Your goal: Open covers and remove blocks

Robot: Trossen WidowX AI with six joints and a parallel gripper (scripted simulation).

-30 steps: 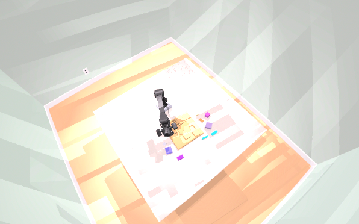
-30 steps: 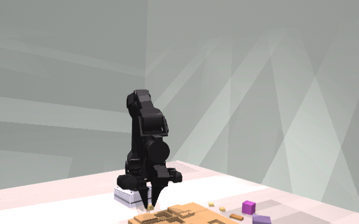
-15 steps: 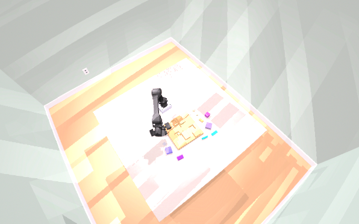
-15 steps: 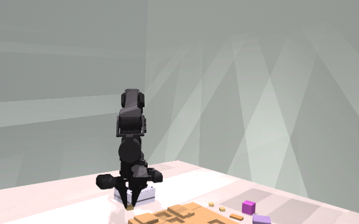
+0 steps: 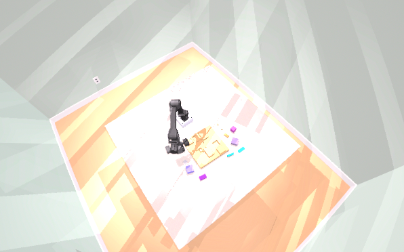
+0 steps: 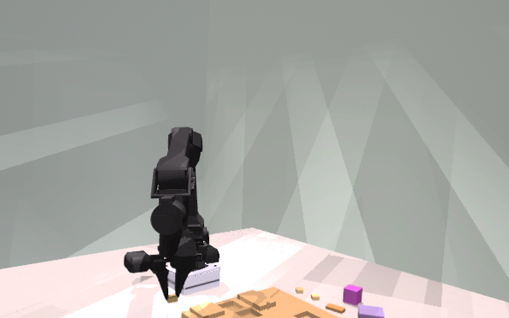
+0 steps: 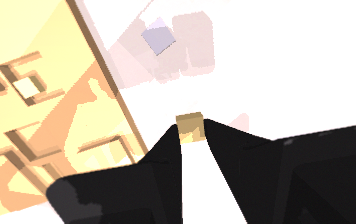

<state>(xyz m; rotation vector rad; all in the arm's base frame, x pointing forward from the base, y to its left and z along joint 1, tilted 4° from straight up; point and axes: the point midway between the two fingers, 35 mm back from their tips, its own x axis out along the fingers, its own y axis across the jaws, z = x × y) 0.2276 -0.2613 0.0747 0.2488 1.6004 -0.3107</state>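
Now: the puzzle board 20 cm to the left of my gripper tip, 10 cm ahead of it and 8 cm below it. From my gripper tip the other things lie so: blue-violet block (15 cm ahead, 9 cm below, 3 cm to the right); magenta block (28 cm ahead, 10 cm below); small orange piece (42 cm to the left, 16 cm ahead, 10 cm below).
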